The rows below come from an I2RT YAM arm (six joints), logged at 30 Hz.
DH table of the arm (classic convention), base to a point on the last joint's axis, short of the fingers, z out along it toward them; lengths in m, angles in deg. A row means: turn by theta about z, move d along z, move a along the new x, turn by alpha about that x. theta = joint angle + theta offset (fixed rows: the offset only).
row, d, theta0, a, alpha
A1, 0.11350, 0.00, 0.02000, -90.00
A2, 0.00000, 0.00, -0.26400, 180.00
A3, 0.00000, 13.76, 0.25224, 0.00
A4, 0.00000, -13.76, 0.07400, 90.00
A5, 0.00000, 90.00, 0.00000, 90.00
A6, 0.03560, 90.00, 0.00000, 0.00
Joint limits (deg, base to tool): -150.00..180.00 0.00..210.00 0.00..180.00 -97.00..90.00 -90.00..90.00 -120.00..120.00
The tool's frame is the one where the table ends.
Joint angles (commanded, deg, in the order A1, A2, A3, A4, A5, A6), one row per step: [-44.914, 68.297, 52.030, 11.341, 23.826, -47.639]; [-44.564, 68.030, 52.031, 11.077, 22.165, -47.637]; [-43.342, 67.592, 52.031, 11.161, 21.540, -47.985]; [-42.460, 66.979, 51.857, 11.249, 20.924, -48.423]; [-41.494, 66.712, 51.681, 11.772, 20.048, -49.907]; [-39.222, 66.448, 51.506, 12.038, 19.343, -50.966]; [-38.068, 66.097, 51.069, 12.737, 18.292, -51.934]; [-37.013, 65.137, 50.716, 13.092, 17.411, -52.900]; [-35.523, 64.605, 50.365, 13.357, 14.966, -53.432]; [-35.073, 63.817, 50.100, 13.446, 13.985, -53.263]
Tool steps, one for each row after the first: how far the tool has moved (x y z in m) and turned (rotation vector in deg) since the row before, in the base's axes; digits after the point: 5 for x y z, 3 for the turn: [0.00144, 0.00232, 0.00069, 0.099, -0.105, 2.005]; [0.00345, 0.00544, 0.00213, -0.468, -0.094, 1.871]; [0.00158, 0.00485, 0.00181, -0.517, -0.023, 1.526]; [0.00296, 0.00427, 0.00105, -1.054, 0.821, 1.927]; [0.00698, 0.00890, 0.00057, -0.729, 0.622, 3.030]; [0.00305, 0.00541, 0.00011, -0.866, 0.307, 2.245]; [0.00054, 0.00654, 0.00265, -1.112, 0.015, 1.965]; [0.00377, 0.00770, 0.00059, -0.550, 0.034, 3.944]; [-0.00092, 0.00393, 0.00188, -0.236, -0.634, 1.429]
